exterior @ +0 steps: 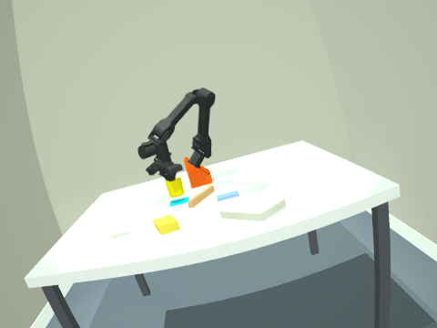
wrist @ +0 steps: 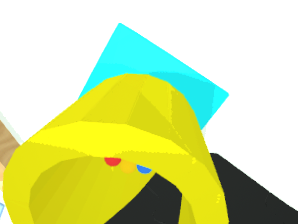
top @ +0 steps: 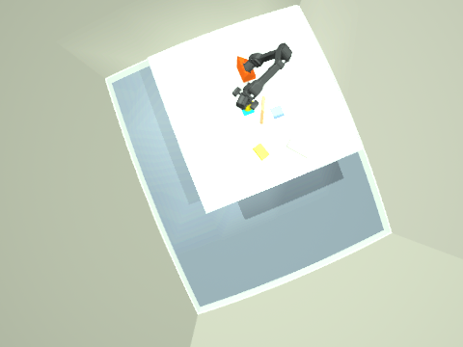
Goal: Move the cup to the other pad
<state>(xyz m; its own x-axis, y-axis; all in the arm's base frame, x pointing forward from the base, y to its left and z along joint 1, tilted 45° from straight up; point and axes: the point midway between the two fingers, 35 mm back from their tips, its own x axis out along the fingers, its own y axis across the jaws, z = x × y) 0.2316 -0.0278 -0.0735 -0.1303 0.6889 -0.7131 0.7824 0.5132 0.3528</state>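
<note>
My gripper tip is now 7 cm above the cyan pad, 2 cm to the right of it and 2 cm short of it. Also, from my gripper tip: blue marble: 3 cm to the left, 2 cm below, 1 cm ahead; green marble: 2 cm to the left, 2 cm below; yellow cup: 2 cm to the left, 2 cm ahead.
</note>
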